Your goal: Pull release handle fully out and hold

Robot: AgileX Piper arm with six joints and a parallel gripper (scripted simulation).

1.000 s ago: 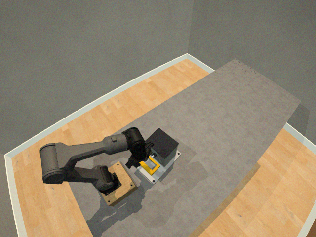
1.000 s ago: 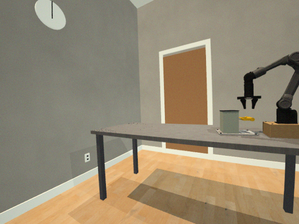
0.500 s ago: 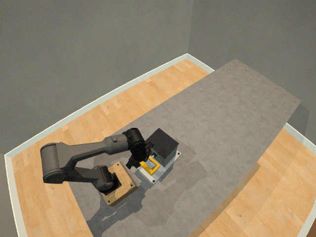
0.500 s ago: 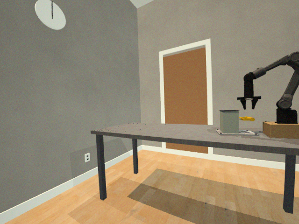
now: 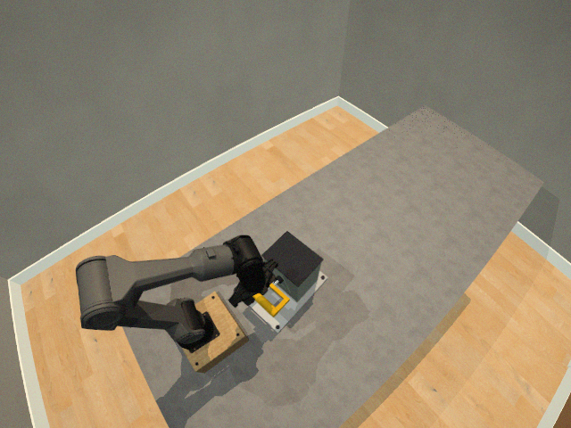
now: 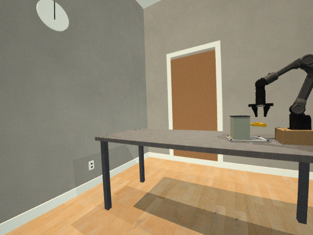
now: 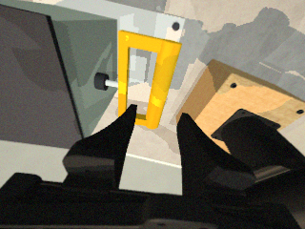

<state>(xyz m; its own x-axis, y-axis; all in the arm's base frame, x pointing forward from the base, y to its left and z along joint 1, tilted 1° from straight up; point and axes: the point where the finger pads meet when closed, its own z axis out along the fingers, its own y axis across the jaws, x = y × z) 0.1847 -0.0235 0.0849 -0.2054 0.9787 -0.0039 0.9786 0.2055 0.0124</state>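
The yellow release handle is 60 mm below my hand, 50 mm ahead of it and 10 mm to the left of it. Round my hand: light baseplate (160 mm below, 90 mm ahead, 20 mm to the left).
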